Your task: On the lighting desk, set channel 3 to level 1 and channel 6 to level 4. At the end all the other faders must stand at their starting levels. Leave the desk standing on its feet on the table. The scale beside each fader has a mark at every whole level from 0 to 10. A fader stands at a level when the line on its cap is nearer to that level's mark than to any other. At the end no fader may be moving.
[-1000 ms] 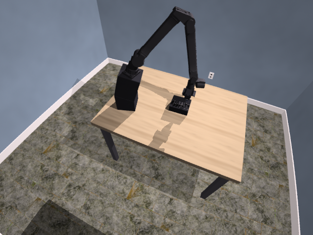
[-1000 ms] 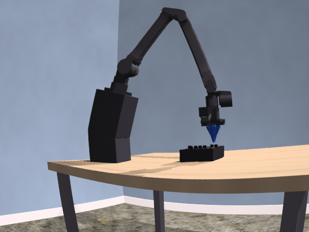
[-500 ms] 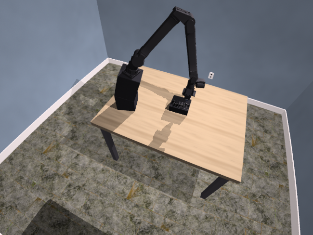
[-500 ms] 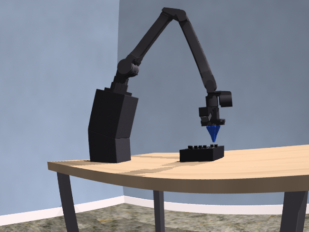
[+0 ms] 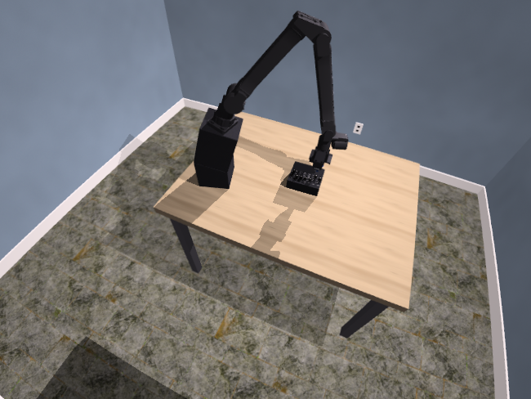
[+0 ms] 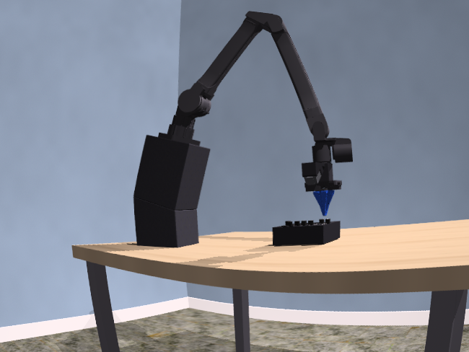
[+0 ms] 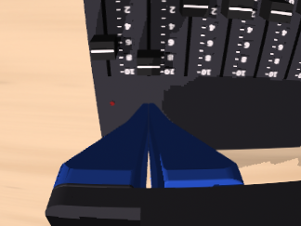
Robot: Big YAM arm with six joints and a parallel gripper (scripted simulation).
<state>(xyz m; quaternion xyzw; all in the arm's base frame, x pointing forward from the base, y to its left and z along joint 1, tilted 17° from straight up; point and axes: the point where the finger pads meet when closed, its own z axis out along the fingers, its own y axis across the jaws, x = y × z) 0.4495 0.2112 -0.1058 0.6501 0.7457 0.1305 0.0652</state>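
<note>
The channel 6 fader cap lies 2 cm to the right of my hand and 2 cm below it. Round my hand: channel 5 fader cap (1 cm behind, 6 cm to the right, 2 cm below); then channel 4 fader cap (4 cm behind, 6 cm to the right, 2 cm below); then M fader cap (3 cm ahead, 3 cm to the right, 2 cm below).
</note>
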